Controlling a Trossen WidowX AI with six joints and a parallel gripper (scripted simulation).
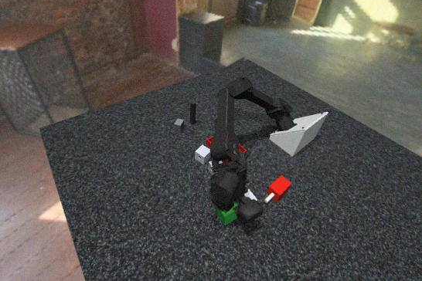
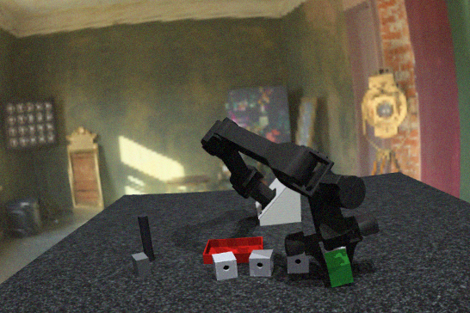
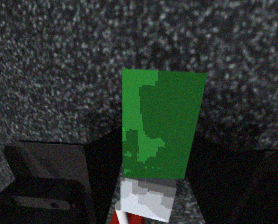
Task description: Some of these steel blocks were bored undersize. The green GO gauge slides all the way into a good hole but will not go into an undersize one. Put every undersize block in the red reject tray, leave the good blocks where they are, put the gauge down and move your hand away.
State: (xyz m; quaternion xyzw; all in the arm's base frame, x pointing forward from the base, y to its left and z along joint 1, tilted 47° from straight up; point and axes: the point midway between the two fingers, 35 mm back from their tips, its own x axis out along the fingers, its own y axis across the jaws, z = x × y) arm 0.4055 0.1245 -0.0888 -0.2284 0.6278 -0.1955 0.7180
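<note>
Right now my gripper tip is 2 cm below the green gauge and 1 cm past it. From my gripper tip the other things lie so: red reject tray (24 cm to the right, 14 cm behind); then red gauge (16 cm behind, 2 cm to the left, 1 cm above).
</note>
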